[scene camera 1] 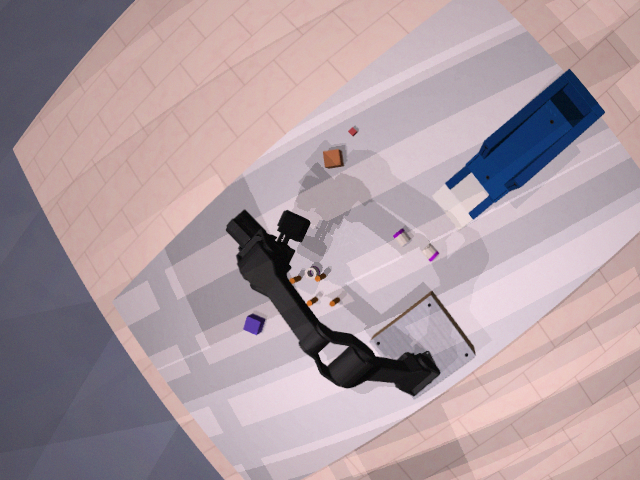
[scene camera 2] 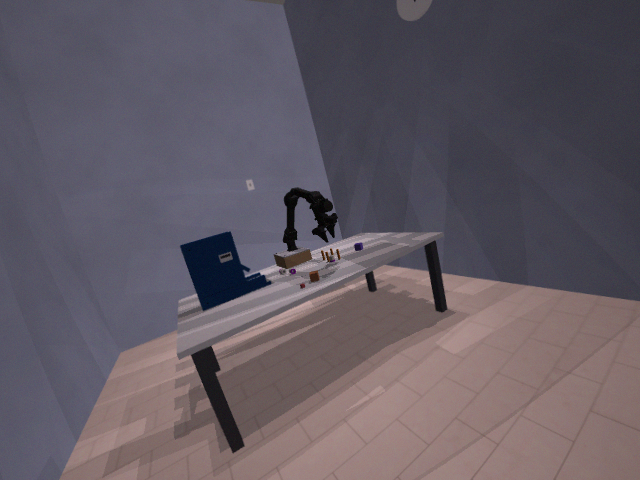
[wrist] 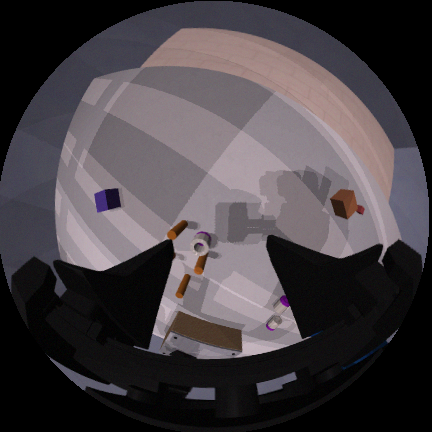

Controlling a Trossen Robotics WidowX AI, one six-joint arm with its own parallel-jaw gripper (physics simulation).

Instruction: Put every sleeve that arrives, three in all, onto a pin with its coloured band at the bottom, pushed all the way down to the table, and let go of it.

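Observation:
One white sleeve (scene camera 1: 308, 273) (wrist: 204, 238) stands upright on the table among the orange pins, its purple band at the bottom. Its hollow shows no pin inside; it stands beside the pins. Four pins stand up: one (scene camera 1: 295, 279), a second (scene camera 1: 320, 277), a third (scene camera 1: 312, 301) and a fourth (scene camera 1: 334, 301); a finger partly hides one in the wrist view. Two more sleeves, one (scene camera 1: 402, 237) (wrist: 281, 304) and another (scene camera 1: 429, 251) (wrist: 274, 322), lie on their sides. My gripper (scene camera 2: 329, 238) (wrist: 220, 243) is open and empty, high above the table; the arm hides its fingers in scene camera 1.
A blue chute (scene camera 1: 522, 147) (scene camera 2: 211, 273) with a white end piece (scene camera 1: 470, 193) stands beyond the lying sleeves. A wooden-sided box (scene camera 1: 447, 330) (wrist: 205, 331) is by the arm's base. A purple cube (scene camera 1: 253, 324) (wrist: 102, 201), an orange cube (scene camera 1: 332, 158) (wrist: 344, 203) and a small red cube (scene camera 1: 352, 131) stand around.

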